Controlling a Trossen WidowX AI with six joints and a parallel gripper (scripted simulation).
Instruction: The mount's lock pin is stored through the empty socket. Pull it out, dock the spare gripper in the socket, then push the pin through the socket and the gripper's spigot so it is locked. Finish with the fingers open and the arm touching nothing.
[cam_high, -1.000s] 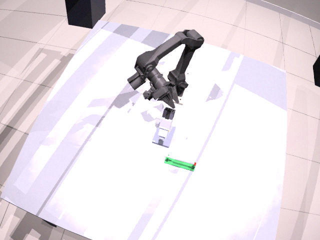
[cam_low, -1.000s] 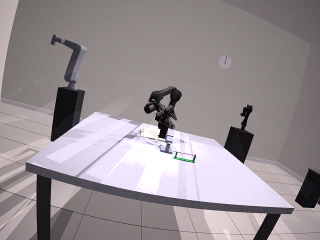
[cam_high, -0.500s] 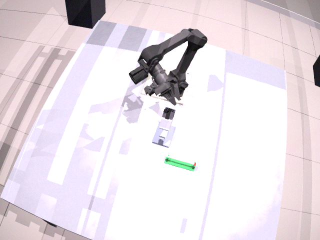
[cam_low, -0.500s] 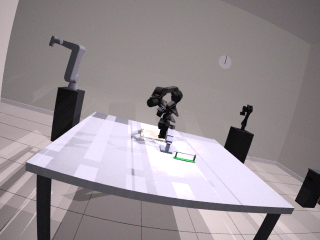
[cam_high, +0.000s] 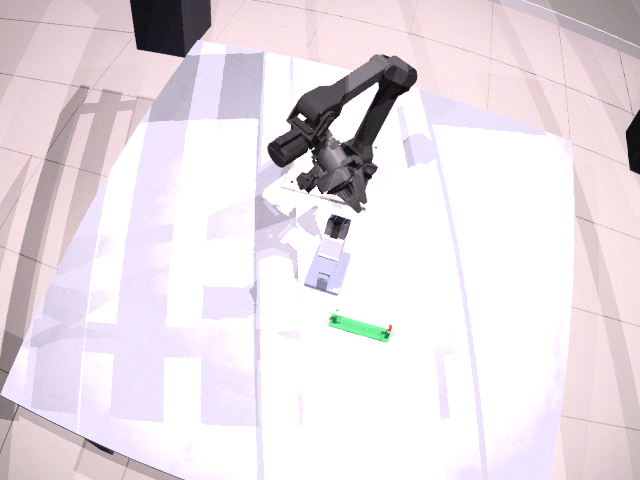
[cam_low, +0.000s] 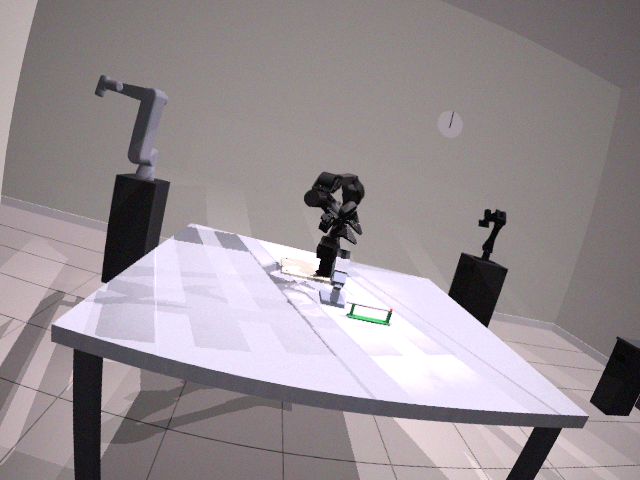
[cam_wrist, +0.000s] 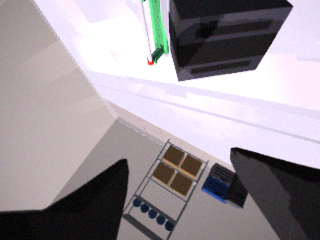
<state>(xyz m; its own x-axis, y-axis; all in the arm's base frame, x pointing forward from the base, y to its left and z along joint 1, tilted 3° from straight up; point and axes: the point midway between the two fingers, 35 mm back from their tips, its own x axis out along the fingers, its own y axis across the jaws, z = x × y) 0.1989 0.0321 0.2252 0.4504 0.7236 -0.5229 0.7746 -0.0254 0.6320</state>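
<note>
My gripper tip is 160 mm short of the green cradle, 70 mm to the right of it and 200 mm above it. The rest, counted from my gripper tip: grey mount (60 mm ahead, 40 mm to the right, 170 mm below); spare gripper (40 mm ahead, 40 mm to the right, 100 mm below).
</note>
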